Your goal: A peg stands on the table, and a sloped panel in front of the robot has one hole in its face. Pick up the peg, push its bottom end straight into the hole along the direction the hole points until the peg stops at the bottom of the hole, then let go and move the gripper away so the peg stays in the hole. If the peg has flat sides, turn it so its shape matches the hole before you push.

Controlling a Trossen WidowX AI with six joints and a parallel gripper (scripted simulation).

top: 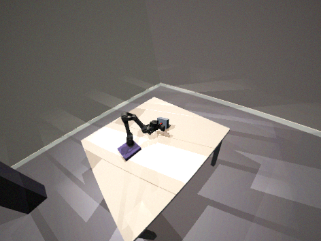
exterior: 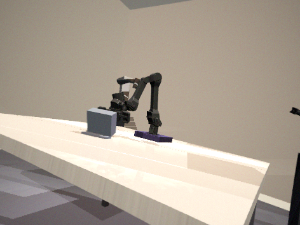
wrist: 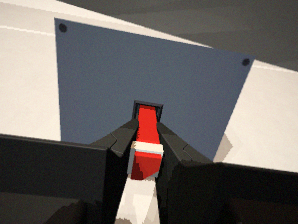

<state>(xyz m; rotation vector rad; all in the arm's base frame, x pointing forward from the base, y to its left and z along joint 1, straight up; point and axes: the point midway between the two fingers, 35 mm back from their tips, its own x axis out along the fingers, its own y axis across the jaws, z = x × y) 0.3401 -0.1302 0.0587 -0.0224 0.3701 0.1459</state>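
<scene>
My gripper tip is now 20 mm past the red peg and 10 mm below it. From my gripper tip the other things lie so: sloped panel 40 mm ahead, 10 mm to the left, 10 mm below.
</scene>
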